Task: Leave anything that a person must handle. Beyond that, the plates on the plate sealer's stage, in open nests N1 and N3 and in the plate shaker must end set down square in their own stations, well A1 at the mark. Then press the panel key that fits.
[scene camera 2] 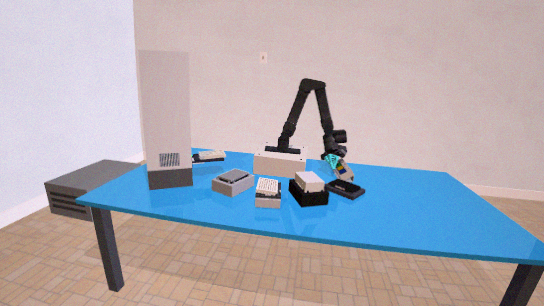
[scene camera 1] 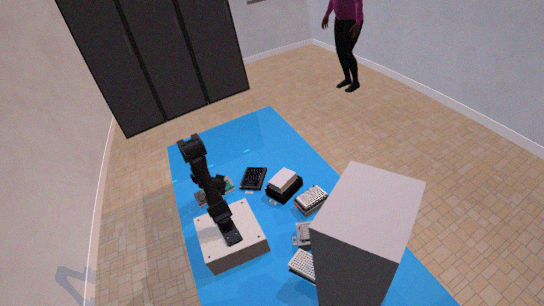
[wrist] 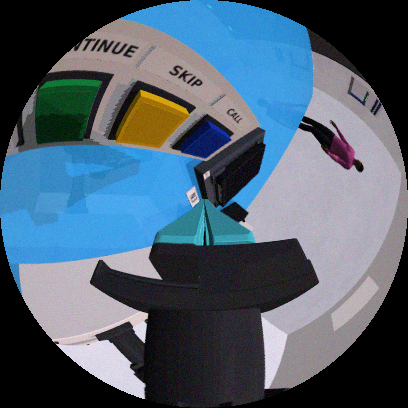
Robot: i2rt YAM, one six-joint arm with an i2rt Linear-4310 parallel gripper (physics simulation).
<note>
The gripper (wrist: 203,204) is shut, holding nothing. Further things: a yellow SKIP button (wrist: 149,120), a blue CALL button (wrist: 208,138), a green CONTINUE button (wrist: 63,116) and a station N3 (wrist: 205,171).
</note>
